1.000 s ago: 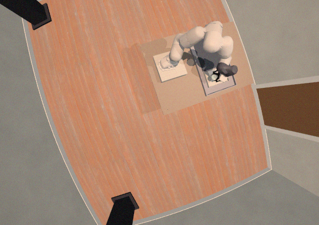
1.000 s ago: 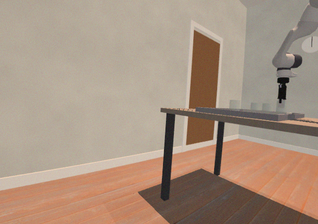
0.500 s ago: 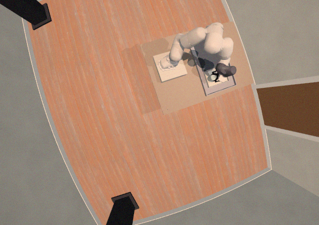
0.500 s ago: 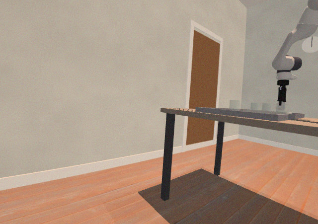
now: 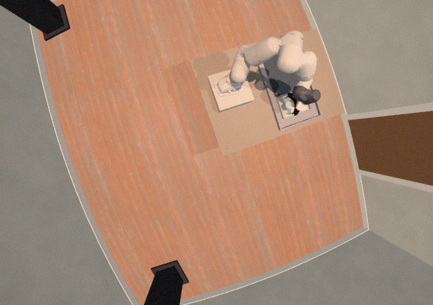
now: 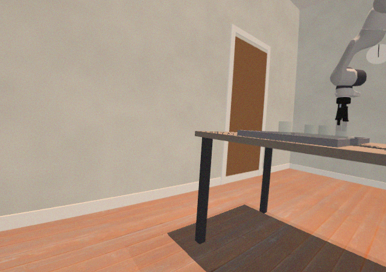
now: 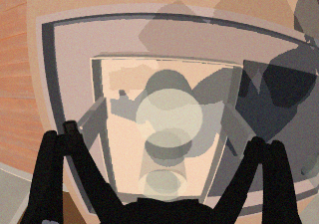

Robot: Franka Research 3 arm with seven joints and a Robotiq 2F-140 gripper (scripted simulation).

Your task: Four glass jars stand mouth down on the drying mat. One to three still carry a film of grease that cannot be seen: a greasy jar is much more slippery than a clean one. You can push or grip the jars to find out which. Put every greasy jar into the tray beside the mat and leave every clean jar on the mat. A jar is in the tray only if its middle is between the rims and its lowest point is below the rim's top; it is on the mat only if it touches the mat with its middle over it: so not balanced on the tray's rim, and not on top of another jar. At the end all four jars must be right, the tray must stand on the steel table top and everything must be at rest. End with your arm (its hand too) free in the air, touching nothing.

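Right now the tray is 9 cm ahead of my hand and 6 cm below it. From my hand the other things lie so: grey drying mat (11 cm ahead, 32 cm to the left, 7 cm below).
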